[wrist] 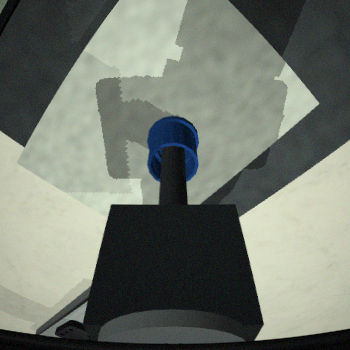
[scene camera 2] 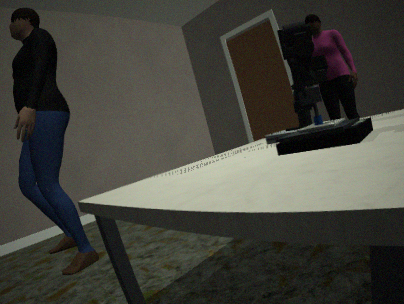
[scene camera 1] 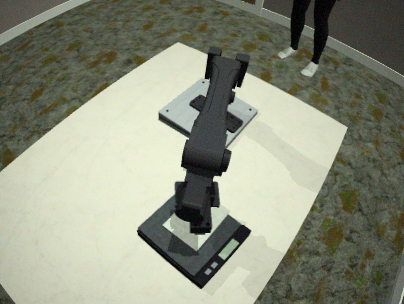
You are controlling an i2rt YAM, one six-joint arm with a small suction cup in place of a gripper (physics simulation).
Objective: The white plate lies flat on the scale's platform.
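Places are measured from the arm's base along level axes (x ahead, y left, z up), in millimetres.
Where they show: hand, tool point: (wrist: 172, 130).
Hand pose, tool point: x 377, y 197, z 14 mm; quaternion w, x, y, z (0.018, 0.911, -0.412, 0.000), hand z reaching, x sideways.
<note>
After its pixels a point has its place.
The white plate (scene camera 1: 184, 233) @[x 431, y 211, z 23 mm] (wrist: 226, 104) @[x 412, y 190, z 24 mm] (scene camera 2: 330, 123) @[x 411, y 245, z 22 mm] is a thin square sheet that lies flat on the platform of the black scale (scene camera 1: 152, 233) @[x 484, y 145, z 15 mm] (wrist: 35, 69) @[x 358, y 282, z 15 mm] (scene camera 2: 312, 142) @[x 509, y 215, z -10 mm] near the table's front edge. My blue suction cup (wrist: 172, 153) @[x 377, y 197, z 14 mm] (scene camera 2: 318, 120) stands straight down on the plate, near its middle, and touches it. In scene camera 1 the arm's wrist hides the cup and part of the plate. The scale's display (scene camera 1: 228, 249) @[x 390, y 327, z 10 mm] and two buttons face the front right.
The scale stands on a cream table (scene camera 1: 110, 151) @[x 353, y -179, z -30 mm] (scene camera 2: 261, 181) @[x 765, y 209, z -30 mm]. The arm's grey base plate (scene camera 1: 179, 111) @[x 84, y -100, z 8 mm] is behind it. A person in pink (scene camera 2: 330, 51) stands beyond the table by a brown door (scene camera 2: 261, 78), and another person's blue legs (scene camera 2: 59, 181) are at the left.
</note>
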